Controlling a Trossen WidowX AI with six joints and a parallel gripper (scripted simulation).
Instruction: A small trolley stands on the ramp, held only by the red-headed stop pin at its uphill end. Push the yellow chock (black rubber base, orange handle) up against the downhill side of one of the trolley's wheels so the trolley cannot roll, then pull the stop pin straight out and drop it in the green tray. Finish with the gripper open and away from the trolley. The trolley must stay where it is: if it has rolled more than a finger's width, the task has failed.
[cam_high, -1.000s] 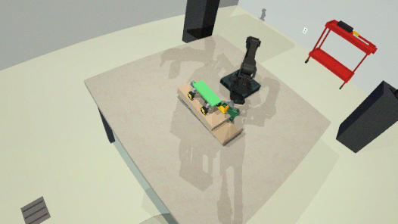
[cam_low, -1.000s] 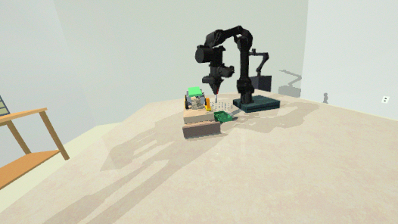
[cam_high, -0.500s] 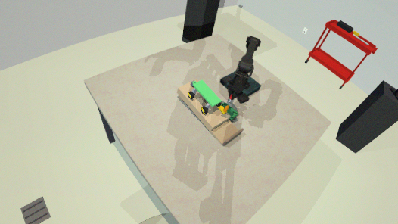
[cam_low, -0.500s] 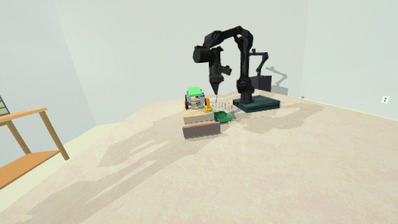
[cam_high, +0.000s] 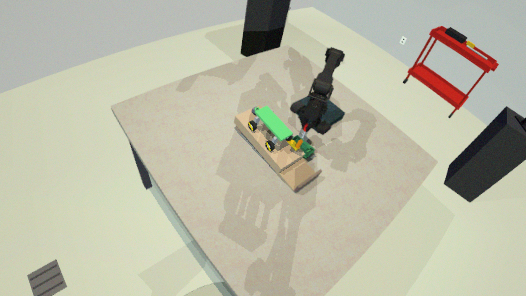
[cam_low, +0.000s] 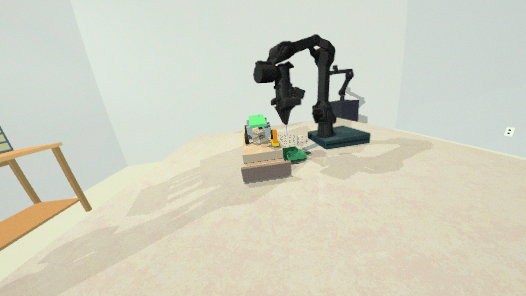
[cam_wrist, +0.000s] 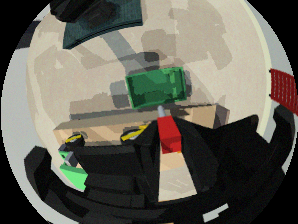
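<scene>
Right now my gripper tip is 20 mm past the green tray and 140 mm above it. Also, from my gripper tip: yellow chock: 50 mm ahead, 10 mm to the right, 50 mm below; red-headed stop pin: right at my gripper tip; green-topped trolley: 80 mm ahead, 120 mm to the right, 30 mm below.
</scene>
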